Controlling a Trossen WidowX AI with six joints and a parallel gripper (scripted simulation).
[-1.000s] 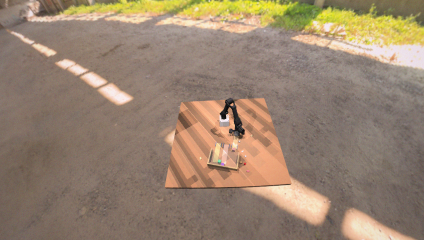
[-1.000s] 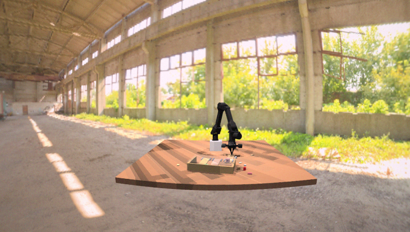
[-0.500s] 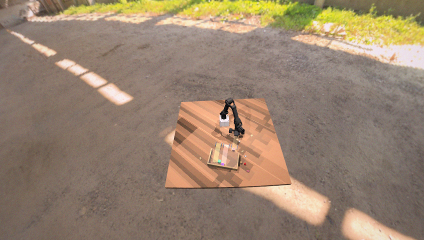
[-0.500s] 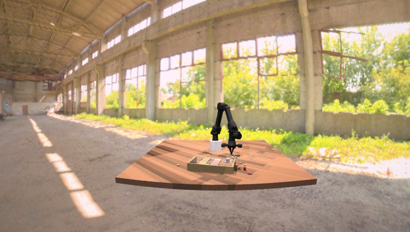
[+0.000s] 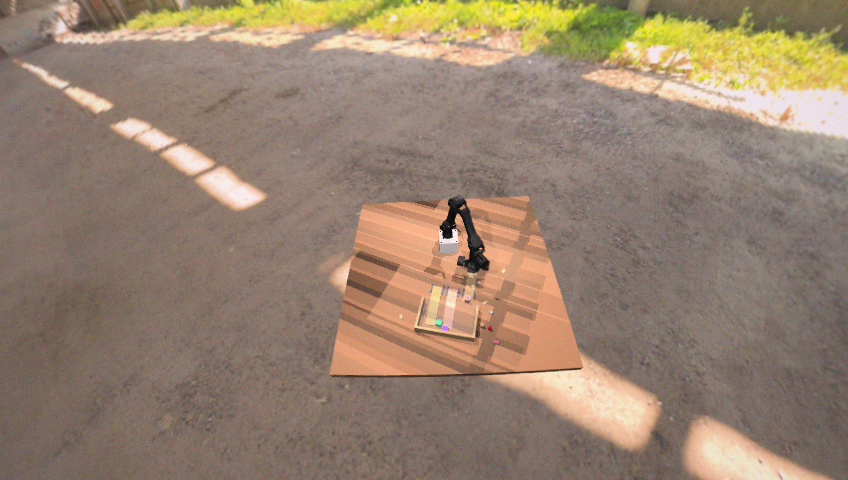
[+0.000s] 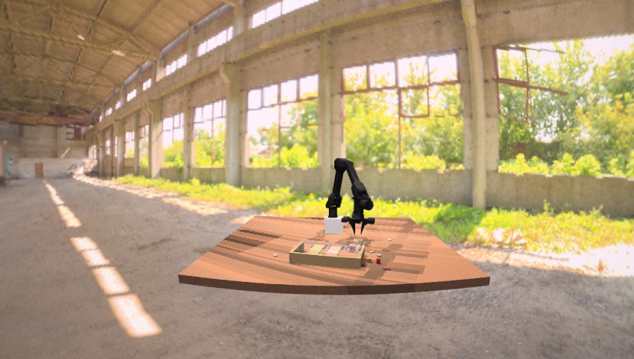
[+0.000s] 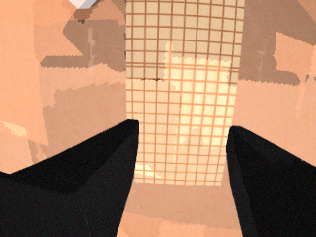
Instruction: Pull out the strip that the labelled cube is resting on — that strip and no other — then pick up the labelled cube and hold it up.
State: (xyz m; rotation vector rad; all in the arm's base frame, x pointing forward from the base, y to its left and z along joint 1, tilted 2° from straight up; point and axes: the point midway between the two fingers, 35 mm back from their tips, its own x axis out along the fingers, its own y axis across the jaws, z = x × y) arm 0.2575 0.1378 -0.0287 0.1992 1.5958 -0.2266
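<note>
Now: the tan checked strip 70 mm ahead of my gripper tip, 40 mm below it and 20 mm to the right of it.
</note>
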